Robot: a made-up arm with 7 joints. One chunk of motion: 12 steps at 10 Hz.
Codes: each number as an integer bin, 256 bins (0 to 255) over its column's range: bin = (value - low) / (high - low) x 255, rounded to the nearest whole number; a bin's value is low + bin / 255 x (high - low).
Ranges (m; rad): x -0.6..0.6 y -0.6..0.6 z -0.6..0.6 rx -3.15..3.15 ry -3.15..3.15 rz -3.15..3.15
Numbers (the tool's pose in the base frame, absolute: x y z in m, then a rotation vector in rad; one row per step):
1: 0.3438 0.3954 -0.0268 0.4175 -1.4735 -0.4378
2: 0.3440 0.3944 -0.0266 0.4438 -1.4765 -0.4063
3: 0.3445 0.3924 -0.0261 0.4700 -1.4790 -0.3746
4: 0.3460 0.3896 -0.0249 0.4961 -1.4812 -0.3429
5: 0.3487 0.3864 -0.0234 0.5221 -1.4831 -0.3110
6: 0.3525 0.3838 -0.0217 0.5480 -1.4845 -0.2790
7: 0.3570 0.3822 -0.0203 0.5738 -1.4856 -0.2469
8: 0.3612 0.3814 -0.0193 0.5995 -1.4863 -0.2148
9: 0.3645 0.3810 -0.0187 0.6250 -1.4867 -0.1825
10: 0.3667 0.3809 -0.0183 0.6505 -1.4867 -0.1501
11: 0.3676 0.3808 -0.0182 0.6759 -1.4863 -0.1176
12: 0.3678 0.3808 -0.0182 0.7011 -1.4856 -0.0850
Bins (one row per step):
1: 201 212 122 144 68 110
2: 201 211 122 145 68 111
3: 201 211 122 147 68 112
4: 201 210 122 148 68 114
5: 202 210 123 149 67 115
6: 202 209 123 150 67 116
7: 203 209 123 151 67 118
8: 204 209 123 152 67 119
9: 205 208 124 153 67 120
10: 205 208 124 154 67 121
11: 206 208 124 155 67 123
12: 206 208 124 156 67 124

